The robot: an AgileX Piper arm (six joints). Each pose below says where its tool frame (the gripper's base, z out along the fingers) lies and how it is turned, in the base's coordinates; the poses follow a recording.
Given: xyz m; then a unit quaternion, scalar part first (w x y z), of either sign.
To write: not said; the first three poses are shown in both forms.
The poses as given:
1: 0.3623, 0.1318, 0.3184, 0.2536, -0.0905, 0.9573, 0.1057
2: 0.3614, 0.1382, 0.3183, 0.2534, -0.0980, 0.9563, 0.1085
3: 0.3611, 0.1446, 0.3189, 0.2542, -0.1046, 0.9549, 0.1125
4: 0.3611, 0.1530, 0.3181, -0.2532, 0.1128, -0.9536, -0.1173
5: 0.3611, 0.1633, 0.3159, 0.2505, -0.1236, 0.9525, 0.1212
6: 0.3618, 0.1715, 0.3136, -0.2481, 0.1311, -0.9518, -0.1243
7: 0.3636, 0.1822, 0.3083, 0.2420, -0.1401, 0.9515, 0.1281
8: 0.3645, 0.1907, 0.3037, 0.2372, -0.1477, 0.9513, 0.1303
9: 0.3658, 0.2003, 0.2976, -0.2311, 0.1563, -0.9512, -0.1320
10: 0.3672, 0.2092, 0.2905, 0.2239, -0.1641, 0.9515, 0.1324
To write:
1: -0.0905, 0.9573, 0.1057, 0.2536, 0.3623, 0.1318, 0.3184
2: -0.0980, 0.9563, 0.1085, 0.2534, 0.3614, 0.1382, 0.3183
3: -0.1046, 0.9549, 0.1125, 0.2542, 0.3611, 0.1446, 0.3189
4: -0.1128, 0.9536, 0.1173, 0.2532, 0.3611, 0.1530, 0.3181
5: -0.1236, 0.9525, 0.1212, 0.2505, 0.3611, 0.1633, 0.3159
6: -0.1311, 0.9518, 0.1243, 0.2481, 0.3618, 0.1715, 0.3136
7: -0.1401, 0.9515, 0.1281, 0.2420, 0.3636, 0.1822, 0.3083
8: -0.1477, 0.9513, 0.1303, 0.2372, 0.3645, 0.1907, 0.3037
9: -0.1563, 0.9512, 0.1320, 0.2311, 0.3658, 0.2003, 0.2976
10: -0.1641, 0.9515, 0.1324, 0.2239, 0.3672, 0.2092, 0.2905
